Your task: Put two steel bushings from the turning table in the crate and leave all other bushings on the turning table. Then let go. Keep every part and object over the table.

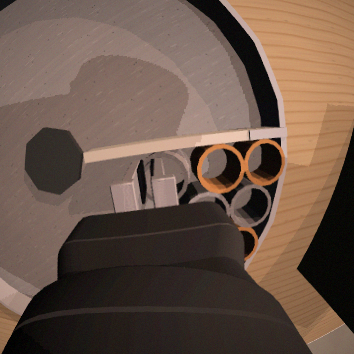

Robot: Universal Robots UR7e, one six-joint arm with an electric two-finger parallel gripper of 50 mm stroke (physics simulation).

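Frame: origin at the arm's base, x ahead, y left, z up, level; millimetres.
Seen in the pictures: gripper, between the fingertips: (148, 173).
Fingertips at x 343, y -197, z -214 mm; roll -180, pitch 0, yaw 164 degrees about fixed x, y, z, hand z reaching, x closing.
Note:
A point is followed by its place in that frame.
My gripper (148, 173) @[x 343, y -197, z -214 mm] is shut on the wall of a thin grey steel bushing (187, 170) @[x 315, y -188, z -214 mm], one finger inside its ring and one outside. The bushing is upright, just below the pale divider bar, with a narrow gap to the nearest orange ring. Another steel bushing (268, 205) @[x 261, y -131, z -214 mm] stands to the right, and a further steel bushing (207, 195) is partly hidden by the gripper body. Two orange-rimmed bushings (222, 190) @[x 296, y -162, z -214 mm] (282, 162) @[x 238, y -162, z -214 mm] stand along the divider; a third orange bushing (256, 243) @[x 281, y -100, z -214 mm] is partly hidden. They stand on the turning table (150, 37) @[x 298, y -306, z -251 mm]. The crate does not show.
A pale divider bar (165, 145) @[x 323, y -211, z -219 mm] runs from the dark eight-sided hub (53, 160) @[x 423, y -238, z -243 mm] to the turning table's raised rim (282, 112) @[x 221, y -201, z -219 mm], close above the fingers. The wooden table (315, 65) @[x 86, y -233, z -304 mm] shows at the right, with a large black shape (337, 215) @[x 129, y -22, z -275 mm] at the right edge.

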